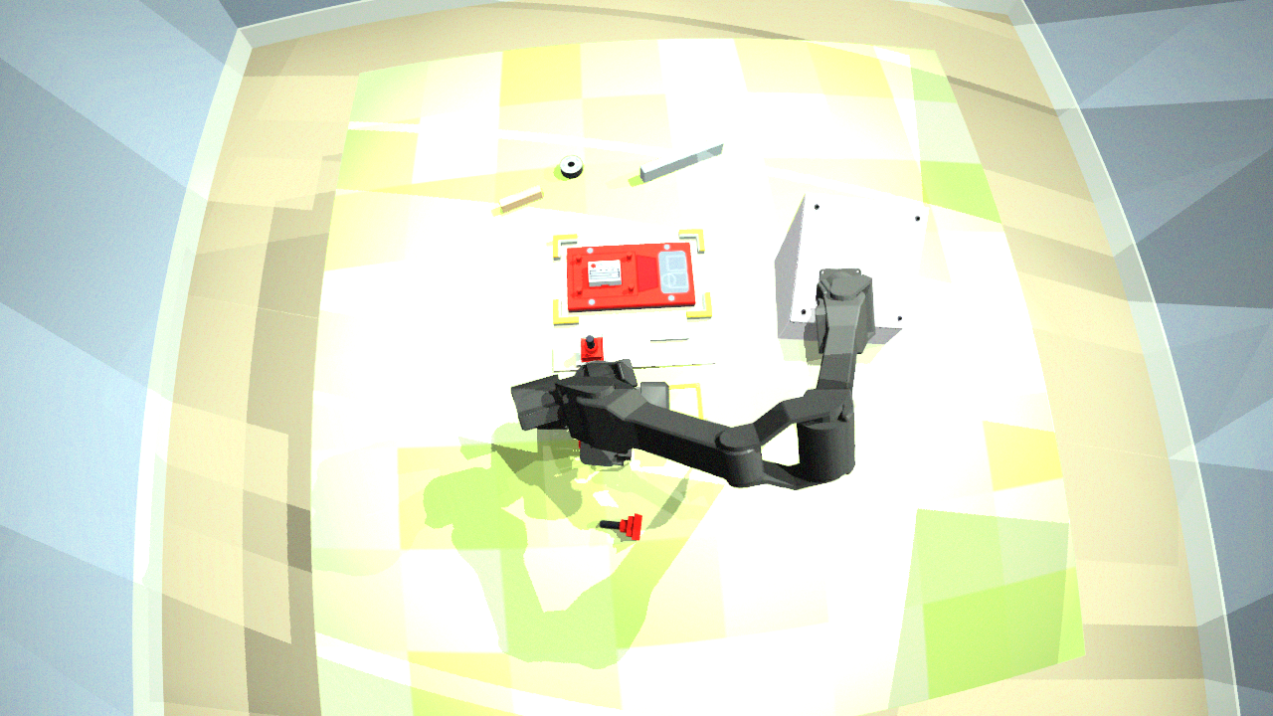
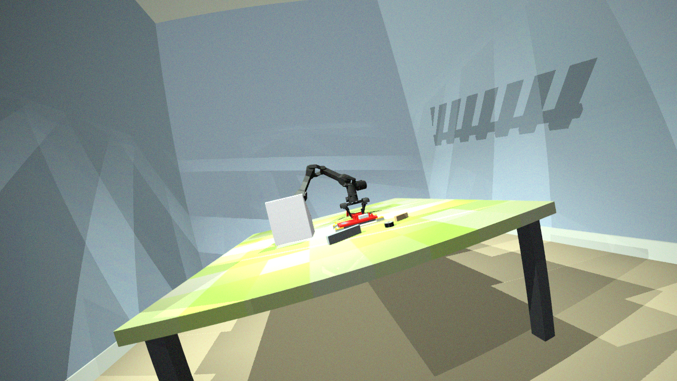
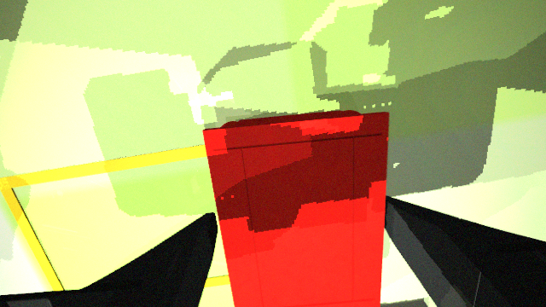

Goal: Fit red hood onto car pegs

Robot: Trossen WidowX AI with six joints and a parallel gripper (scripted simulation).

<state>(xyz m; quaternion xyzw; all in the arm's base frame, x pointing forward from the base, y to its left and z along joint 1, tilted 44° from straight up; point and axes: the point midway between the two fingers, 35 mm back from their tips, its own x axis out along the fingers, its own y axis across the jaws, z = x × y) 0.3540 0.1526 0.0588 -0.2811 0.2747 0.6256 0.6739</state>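
Right now the grey engine block is 22 cm to the right of my gripper tip, 2 cm above it and 1 cm behind it. Round my gripper tip: grey bar 45 cm to the right, 14 cm behind, 1 cm above; then wooden block 38 cm to the right, 14 cm ahead; then red hood 1 cm above.
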